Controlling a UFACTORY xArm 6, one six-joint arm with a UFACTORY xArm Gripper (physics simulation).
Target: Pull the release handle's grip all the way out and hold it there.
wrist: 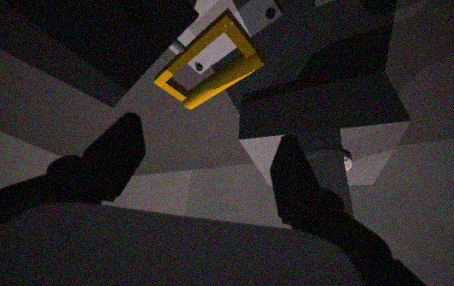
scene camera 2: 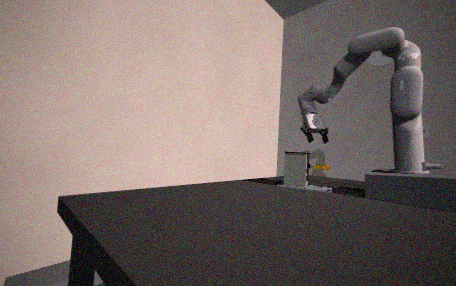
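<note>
The release handle's yellow grip sticks out from the right side of a grey upright box in the scene view, a short distance from its face. In the wrist view the grip is a rectangular yellow loop at upper centre, tilted diagonally, beyond the fingertips. My gripper is open and empty. It hangs above the grip and the box's right side, apart from both. No contact shows between fingers and grip.
The box stands on a pale base plate on the dark table. The arm's pedestal stands to the right, with the arm reaching left over the handle. A pale wall rises behind the table.
</note>
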